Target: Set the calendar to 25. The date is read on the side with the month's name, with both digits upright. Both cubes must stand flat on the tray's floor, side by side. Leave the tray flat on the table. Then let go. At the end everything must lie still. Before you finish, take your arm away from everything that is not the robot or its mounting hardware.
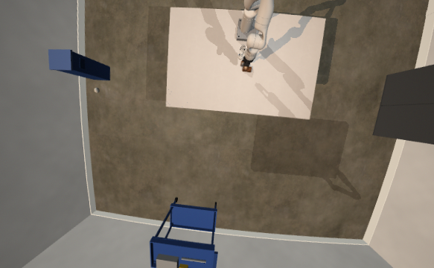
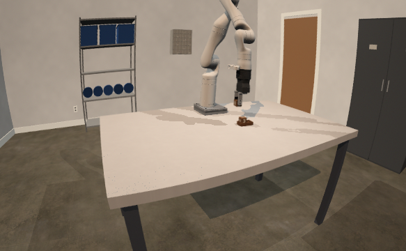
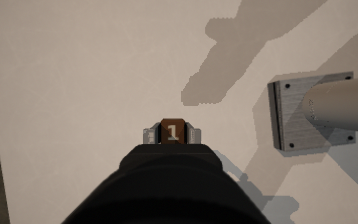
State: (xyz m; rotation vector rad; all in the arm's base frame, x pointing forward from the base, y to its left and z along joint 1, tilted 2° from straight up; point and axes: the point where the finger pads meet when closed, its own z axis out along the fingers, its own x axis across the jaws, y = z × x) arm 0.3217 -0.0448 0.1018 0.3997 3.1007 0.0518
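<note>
Right now my hand is 4 cm to the right of the brown cube and 11 cm above it. From my hand the other things lie so: tray (1 cm ahead, 5 cm to the left, 12 cm below).
</note>
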